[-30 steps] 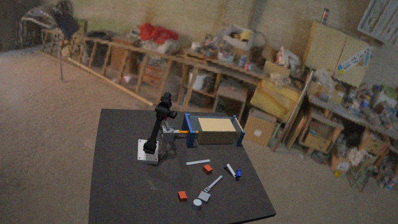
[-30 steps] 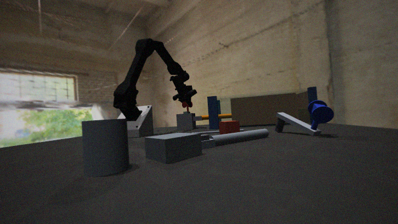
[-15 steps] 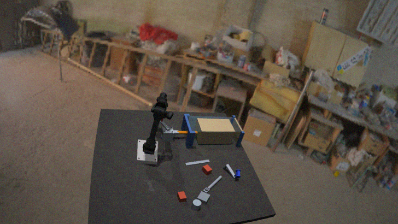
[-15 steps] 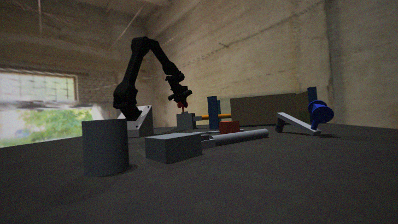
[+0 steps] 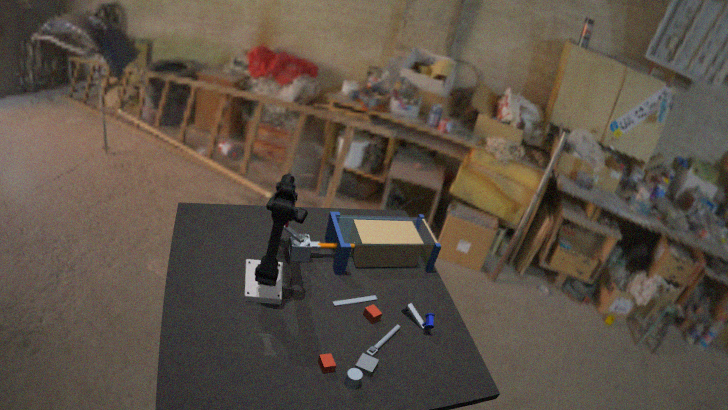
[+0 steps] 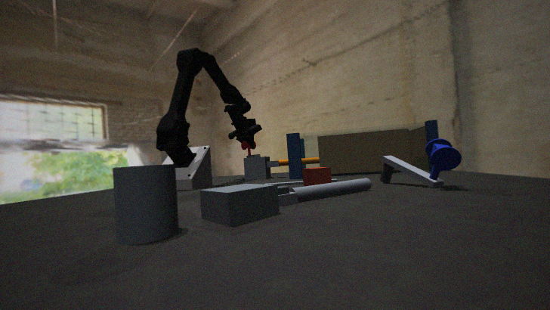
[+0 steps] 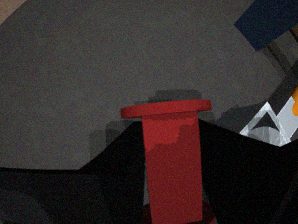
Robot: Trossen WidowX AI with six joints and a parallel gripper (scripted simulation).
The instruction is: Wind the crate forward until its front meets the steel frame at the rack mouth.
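Right now the grey winch is 100 mm to the right of my gripper tip, 100 mm below it and 50 mm ahead of it. From my gripper tip the other things lie so: red knob: 20 mm to the right, 10 mm behind; grey bar: 360 mm to the right, 310 mm ahead, 130 mm below; clear-panelled cubby: 460 mm ahead, 30 mm to the right, 20 mm below.
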